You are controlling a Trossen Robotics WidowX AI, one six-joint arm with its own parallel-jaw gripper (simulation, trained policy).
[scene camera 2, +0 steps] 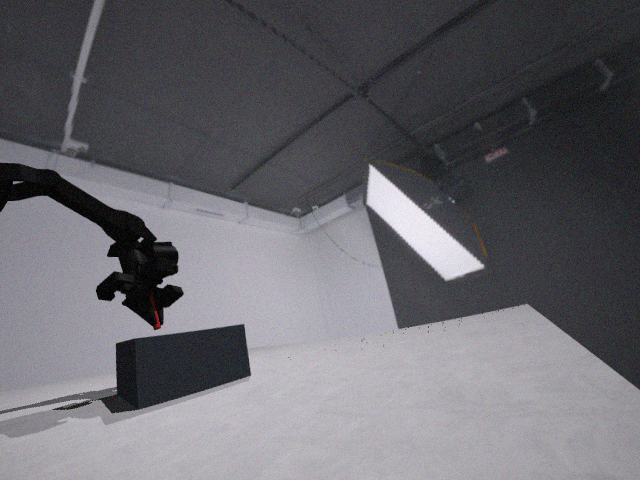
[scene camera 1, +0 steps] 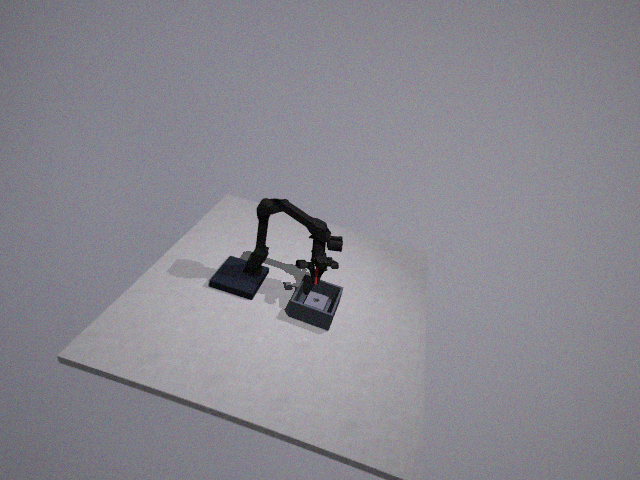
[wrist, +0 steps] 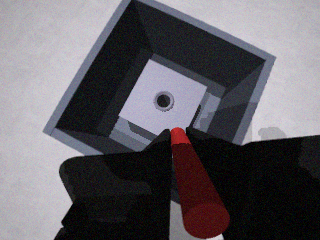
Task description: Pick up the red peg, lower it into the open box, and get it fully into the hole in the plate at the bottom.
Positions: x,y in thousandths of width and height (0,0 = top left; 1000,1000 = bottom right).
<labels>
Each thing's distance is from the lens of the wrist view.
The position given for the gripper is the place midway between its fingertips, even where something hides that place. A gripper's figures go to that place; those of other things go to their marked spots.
gripper (wrist: 555,556): 11 cm
red peg (wrist: 630,856): 5 cm
box (wrist: 736,302): 23 cm
The marked spots on the red peg and the box are 20 cm apart.
</labels>
